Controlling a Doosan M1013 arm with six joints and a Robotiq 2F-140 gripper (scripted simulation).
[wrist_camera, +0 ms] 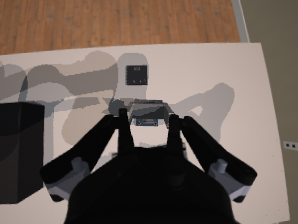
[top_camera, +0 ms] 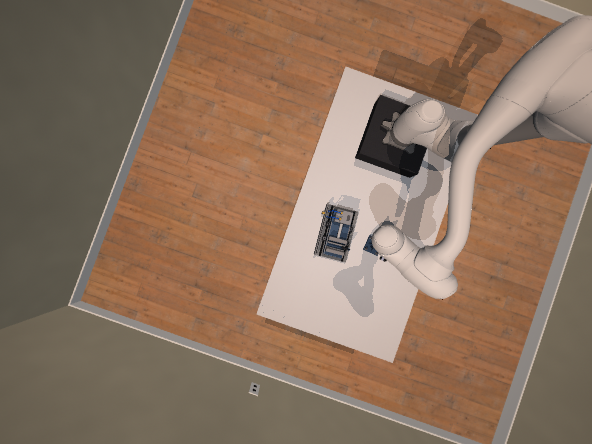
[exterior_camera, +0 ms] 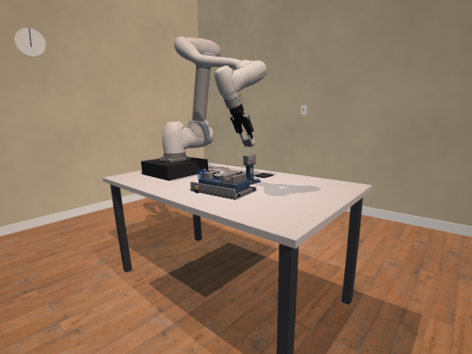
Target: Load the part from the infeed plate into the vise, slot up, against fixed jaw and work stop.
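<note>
Right now my hand is 20 mm to the right of the part and 20 mm above it. The rest, counted from my hand: vise base 220 mm below, 210 mm to the right, 10 mm ahead.
</note>
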